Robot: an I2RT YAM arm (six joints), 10 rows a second.
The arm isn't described. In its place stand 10 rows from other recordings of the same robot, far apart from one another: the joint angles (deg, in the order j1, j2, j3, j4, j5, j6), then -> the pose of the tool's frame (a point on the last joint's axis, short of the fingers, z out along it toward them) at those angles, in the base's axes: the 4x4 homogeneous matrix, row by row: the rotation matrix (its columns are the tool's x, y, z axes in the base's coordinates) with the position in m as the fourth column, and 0 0 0 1 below.
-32.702 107.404 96.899 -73.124 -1.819 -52.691 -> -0.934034 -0.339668 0.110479 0.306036; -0.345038 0.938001 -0.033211 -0.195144; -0.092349 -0.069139 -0.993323 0.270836; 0 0 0 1
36.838 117.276 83.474 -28.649 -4.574 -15.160 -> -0.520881 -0.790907 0.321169 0.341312; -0.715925 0.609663 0.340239 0.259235; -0.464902 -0.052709 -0.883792 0.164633; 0 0 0 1
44.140 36.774 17.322 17.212 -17.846 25.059 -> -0.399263 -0.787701 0.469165 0.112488; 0.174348 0.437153 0.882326 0.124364; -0.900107 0.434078 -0.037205 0.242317; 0 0 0 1
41.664 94.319 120.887 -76.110 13.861 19.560 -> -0.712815 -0.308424 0.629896 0.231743; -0.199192 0.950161 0.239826 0.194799; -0.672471 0.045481 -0.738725 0.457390; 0 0 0 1
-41.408 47.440 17.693 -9.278 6.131 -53.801 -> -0.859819 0.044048 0.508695 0.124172; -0.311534 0.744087 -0.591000 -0.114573; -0.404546 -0.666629 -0.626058 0.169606; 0 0 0 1
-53.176 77.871 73.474 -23.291 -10.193 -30.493 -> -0.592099 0.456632 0.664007 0.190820; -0.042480 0.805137 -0.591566 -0.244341; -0.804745 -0.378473 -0.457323 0.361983; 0 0 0 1
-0.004 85.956 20.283 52.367 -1.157 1.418 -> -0.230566 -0.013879 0.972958 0.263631; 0.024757 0.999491 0.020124 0.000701; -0.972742 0.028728 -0.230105 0.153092; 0 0 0 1
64.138 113.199 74.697 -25.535 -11.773 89.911 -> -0.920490 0.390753 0.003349 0.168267; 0.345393 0.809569 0.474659 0.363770; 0.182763 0.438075 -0.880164 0.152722; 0 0 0 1
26.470 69.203 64.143 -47.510 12.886 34.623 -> -0.762898 0.146177 0.629776 0.219874; 0.238859 0.968913 0.064455 0.100613; -0.600777 0.199600 -0.774098 0.312137; 0 0 0 1
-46.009 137.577 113.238 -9.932 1.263 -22.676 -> -0.643043 0.524569 0.557963 0.383795; 0.111167 0.784794 -0.609705 -0.398686; -0.757719 -0.330039 -0.562971 0.183578; 0 0 0 1
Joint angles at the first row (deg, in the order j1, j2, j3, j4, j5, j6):
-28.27 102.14 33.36 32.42 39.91 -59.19
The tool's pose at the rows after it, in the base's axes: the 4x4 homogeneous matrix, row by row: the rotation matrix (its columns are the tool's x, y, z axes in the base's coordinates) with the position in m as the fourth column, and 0 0 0 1 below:
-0.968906 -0.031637 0.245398 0.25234; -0.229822 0.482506 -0.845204 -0.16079; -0.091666 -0.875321 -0.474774 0.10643; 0 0 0 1
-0.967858 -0.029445 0.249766 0.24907; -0.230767 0.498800 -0.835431 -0.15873; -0.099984 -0.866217 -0.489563 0.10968; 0 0 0 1
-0.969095 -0.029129 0.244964 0.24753; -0.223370 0.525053 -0.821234 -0.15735; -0.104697 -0.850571 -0.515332 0.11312; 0 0 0 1
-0.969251 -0.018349 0.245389 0.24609; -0.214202 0.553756 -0.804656 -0.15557; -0.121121 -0.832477 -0.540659 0.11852; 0 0 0 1
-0.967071 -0.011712 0.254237 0.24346; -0.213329 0.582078 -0.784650 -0.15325; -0.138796 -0.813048 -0.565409 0.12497; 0 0 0 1
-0.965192 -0.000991 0.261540 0.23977; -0.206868 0.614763 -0.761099 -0.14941; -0.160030 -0.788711 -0.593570 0.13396; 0 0 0 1
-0.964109 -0.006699 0.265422 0.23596; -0.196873 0.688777 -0.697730 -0.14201; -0.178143 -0.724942 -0.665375 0.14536; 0 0 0 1
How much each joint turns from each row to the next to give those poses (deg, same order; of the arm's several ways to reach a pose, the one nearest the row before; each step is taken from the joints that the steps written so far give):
0.06 -1.26 -0.31 -2.22 -0.95 1.03
-0.03 -1.68 -0.41 -2.14 -0.80 0.92
0.03 -1.48 0.47 -3.91 -0.72 1.67
0.07 -1.87 0.57 -4.21 -1.01 2.17
0.01 -2.29 0.30 -3.94 -1.53 1.65
0.17 -3.05 0.45 -5.20 -1.56 2.25
0.61 -3.61 1.85 -10.28 -3.49 4.07

